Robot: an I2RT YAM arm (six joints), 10 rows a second.
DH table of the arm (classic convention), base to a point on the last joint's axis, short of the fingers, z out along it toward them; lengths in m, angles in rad. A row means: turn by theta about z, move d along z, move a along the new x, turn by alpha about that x. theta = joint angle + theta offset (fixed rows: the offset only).
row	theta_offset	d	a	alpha
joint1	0	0.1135	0.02	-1.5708
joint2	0	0	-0.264	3.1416
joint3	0.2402	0	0.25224	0
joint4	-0.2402	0	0.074	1.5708
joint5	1.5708	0	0	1.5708
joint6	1.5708	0.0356	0	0
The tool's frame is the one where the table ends.
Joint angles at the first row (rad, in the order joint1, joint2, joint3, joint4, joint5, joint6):
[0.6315, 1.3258, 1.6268, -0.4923, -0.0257, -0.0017]
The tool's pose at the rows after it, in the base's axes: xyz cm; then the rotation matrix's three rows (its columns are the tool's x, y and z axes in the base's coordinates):
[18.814, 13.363, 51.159], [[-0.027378, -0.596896, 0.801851], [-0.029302, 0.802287, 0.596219], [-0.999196, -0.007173, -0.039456]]
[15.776, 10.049, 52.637], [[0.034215, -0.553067, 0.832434], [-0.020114, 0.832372, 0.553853], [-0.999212, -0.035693, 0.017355]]
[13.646, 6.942, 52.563], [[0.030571, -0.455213, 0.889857], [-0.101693, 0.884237, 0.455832], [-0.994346, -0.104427, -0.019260]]
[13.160, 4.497, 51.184], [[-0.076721, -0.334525, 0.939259], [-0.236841, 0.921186, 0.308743], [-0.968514, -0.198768, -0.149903]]
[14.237, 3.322, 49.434], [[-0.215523, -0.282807, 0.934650], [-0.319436, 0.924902, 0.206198], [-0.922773, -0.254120, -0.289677]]
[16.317, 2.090, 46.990], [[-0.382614, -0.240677, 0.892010], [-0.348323, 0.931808, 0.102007], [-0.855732, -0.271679, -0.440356]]
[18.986, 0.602, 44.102], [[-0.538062, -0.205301, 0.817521], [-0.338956, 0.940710, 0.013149], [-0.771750, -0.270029, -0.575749]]
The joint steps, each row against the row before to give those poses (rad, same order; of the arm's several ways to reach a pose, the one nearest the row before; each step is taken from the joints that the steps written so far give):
[-0.0179, -0.1289, 0.0000, 0.0229, 0.0000, -0.0065]
[-0.0511, -0.1076, 0.0000, -0.0507, 0.0011, -0.0271]
[-0.0927, -0.0824, -0.0004, -0.1187, 0.0209, -0.0694]
[-0.1366, -0.0309, 0.0000, -0.1621, 0.0192, -0.0954]
[-0.1003, 0.0202, -0.0114, -0.1118, -0.0004, -0.0641]
[-0.1022, 0.0439, -0.0374, -0.0808, 0.0000, -0.0358]
[-0.0962, 0.0641, -0.0526, -0.0409, 0.0000, -0.0260]

